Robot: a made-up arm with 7 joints. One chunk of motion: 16 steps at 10 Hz.
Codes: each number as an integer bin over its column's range. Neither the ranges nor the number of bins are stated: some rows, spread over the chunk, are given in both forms.
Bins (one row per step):
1: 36 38 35 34 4 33 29
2: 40 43 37 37 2 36 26
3: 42 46 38 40 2 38 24
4: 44 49 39 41 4 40 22
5: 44 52 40 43 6 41 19
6: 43 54 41 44 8 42 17
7: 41 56 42 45 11 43 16
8: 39 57 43 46 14 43 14
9: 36 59 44 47 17 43 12
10: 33 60 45 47 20 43 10
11: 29 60 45 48 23 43 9
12: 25 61 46 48 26 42 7
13: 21 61 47 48 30 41 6
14: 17 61 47 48 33 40 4
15: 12 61 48 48 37 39 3
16: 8 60 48 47 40 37 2
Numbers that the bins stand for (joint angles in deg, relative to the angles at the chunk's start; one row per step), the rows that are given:
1: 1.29 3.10 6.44 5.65 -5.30 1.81 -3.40
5: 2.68 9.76 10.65 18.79 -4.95 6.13 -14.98
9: 1.29 13.10 14.02 24.63 -3.03 7.21 -23.10
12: -0.63 14.05 15.70 26.10 -1.46 6.67 -28.89
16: -3.60 13.57 17.38 24.63 0.98 3.97 -34.68
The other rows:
2: 1.98 5.48 8.13 10.03 -5.65 3.43 -6.87
3: 2.33 6.90 8.97 14.41 -5.65 4.51 -9.19
4: 2.68 8.33 9.81 15.87 -5.30 5.59 -11.51
6: 2.51 10.71 11.49 20.25 -4.60 6.67 -17.30
7: 2.16 11.67 12.33 21.71 -4.08 7.21 -18.46
8: 1.81 12.14 13.17 23.17 -3.56 7.21 -20.78
10: 0.76 13.57 14.86 24.63 -2.51 7.21 -25.41
11: 0.06 13.57 14.86 26.10 -1.98 7.21 -26.57
13: -1.33 14.05 16.54 26.10 -0.76 6.13 -30.05
14: -2.03 14.05 16.54 26.10 -0.24 5.59 -32.37
15: -2.90 14.05 17.38 26.10 0.46 5.05 -33.52

